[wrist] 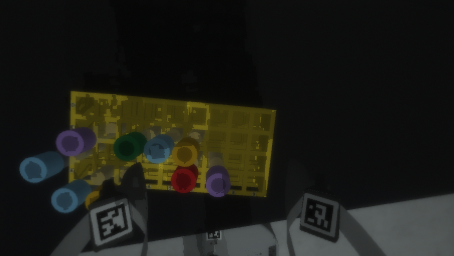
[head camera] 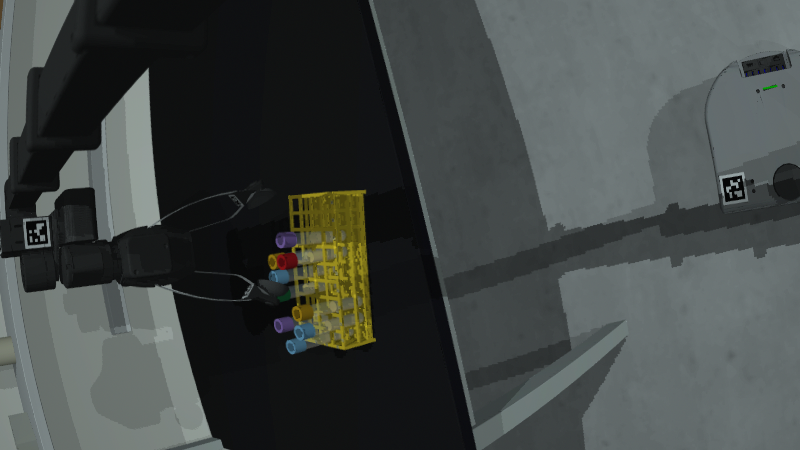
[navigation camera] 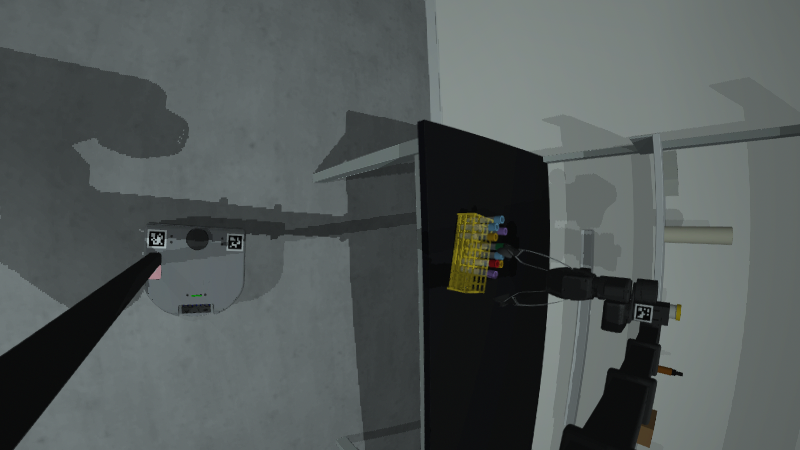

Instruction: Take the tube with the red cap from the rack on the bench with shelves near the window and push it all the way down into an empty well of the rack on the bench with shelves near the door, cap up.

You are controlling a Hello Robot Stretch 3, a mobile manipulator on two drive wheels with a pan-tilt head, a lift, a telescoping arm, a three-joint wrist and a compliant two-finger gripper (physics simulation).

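Frame: origin at the robot's base, x ahead, y left, z up, level; millimetres.
Seen in the pictures: gripper, fingertip midpoint: [head camera: 278, 241] [navigation camera: 496, 274]; robot's base, origin of the base link: [head camera: 786, 180] [navigation camera: 197, 238].
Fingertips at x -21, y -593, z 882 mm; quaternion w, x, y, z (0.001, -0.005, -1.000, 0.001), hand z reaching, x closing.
Note:
Pixels of each thing's top centre, then the offset from my fingertips to it. "spot": a spot on its surface instead. Level surfaces: height alone.
- red-capped tube, surface spot: [head camera: 286, 261] [navigation camera: 494, 264] spot: 25 mm ahead, 9 mm left, 1 mm down
- yellow wire rack, middle of its top: [head camera: 314, 271] [navigation camera: 480, 254] 42 mm ahead, 15 mm right, 62 mm down
- black bench top, its level: 119 mm down
- pale cylinder, surface spot: [navigation camera: 699, 235] spot: 121 mm ahead, 472 mm right, 434 mm up
- yellow-capped item, surface spot: [navigation camera: 676, 312] spot: 114 mm back, 482 mm right, 386 mm up
- orange pen-like item, surface spot: [navigation camera: 668, 370] spot: 323 mm back, 554 mm right, 388 mm up
- brown block, surface spot: [navigation camera: 647, 430] spot: 522 mm back, 494 mm right, 361 mm up
The red-capped tube [head camera: 286, 261] [navigation camera: 494, 263] [wrist: 184, 179] stands cap up in the yellow wire rack [head camera: 358, 246] [navigation camera: 461, 279] [wrist: 271, 150] on a black bench top. A gold cap and a blue cap are close beside it, and a purple cap is to its right in the wrist view. My gripper [head camera: 268, 243] [navigation camera: 504, 276] [wrist: 216, 180] is open and holds nothing. Its fingers are spread near cap height, with the red and purple caps between their lines in the wrist view. One fingertip overlaps the green cap in the head view; the other is past the rack's end. Fingertip contact cannot be told.
The black bench top [head camera: 251, 391] [navigation camera: 481, 363] bears the rack. Behind my wrist are a pale cylinder [navigation camera: 699, 235], a yellow-capped item [navigation camera: 676, 312], an orange pen-like item [navigation camera: 668, 370] and a brown block [navigation camera: 647, 430]. My base [head camera: 749, 128] [navigation camera: 195, 274] stands on the floor beyond the bench's edge.

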